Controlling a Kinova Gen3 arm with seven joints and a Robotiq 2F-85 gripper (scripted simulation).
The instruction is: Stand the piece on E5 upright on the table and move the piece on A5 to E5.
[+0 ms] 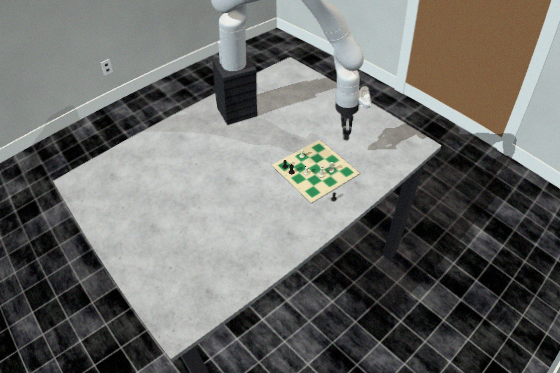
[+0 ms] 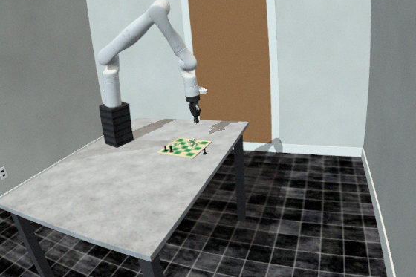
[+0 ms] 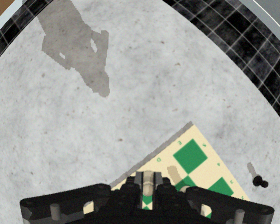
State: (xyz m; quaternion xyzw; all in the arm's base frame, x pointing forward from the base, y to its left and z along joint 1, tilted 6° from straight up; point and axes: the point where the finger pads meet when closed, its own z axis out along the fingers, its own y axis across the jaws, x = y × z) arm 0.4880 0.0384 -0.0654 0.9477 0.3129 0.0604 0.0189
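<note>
The cream chessboard is 5 cm behind my hand, 10 cm to the right of it and 13 cm below it.
</note>
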